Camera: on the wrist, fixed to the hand. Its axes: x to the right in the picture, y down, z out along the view.
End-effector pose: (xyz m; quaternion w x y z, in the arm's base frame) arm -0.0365 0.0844 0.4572 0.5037 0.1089 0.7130 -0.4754
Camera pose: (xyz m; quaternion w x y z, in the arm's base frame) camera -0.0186 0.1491 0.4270 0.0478 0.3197 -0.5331 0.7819
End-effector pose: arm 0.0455 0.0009 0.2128 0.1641 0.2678 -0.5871 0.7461
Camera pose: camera 0.0062 0.0225 0.1545 0.6367 0.5735 -0.0973 0.5062
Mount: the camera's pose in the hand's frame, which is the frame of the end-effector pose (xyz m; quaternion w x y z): -0.0045 0.0624 -0.0387 0.6929 0.1482 0.0655 -0.7026
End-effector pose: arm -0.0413 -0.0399 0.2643 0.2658 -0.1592 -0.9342 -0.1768
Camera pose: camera 0.0038 -0.0015 0.3080 0.1447 0.5970 -0.7680 -0.1812
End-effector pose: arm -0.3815 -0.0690 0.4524 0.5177 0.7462 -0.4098 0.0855
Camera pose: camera -0.4166 -0.0420 0.5111 0.3350 0.8761 0.2869 -0.1949
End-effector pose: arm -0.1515 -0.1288 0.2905 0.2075 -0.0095 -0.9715 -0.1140
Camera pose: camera -0.1278 -0.0766 0.3366 0.1287 0.7142 -0.6831 -0.0814
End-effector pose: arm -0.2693 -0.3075 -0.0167 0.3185 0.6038 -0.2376 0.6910
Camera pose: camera -0.3408 -0.3233 -0.0237 0.6323 0.5873 0.3829 0.3298
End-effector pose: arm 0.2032 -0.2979 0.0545 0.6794 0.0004 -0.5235 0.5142
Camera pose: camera 0.1874 -0.2508 0.0002 0.8662 0.4351 -0.2417 -0.0434
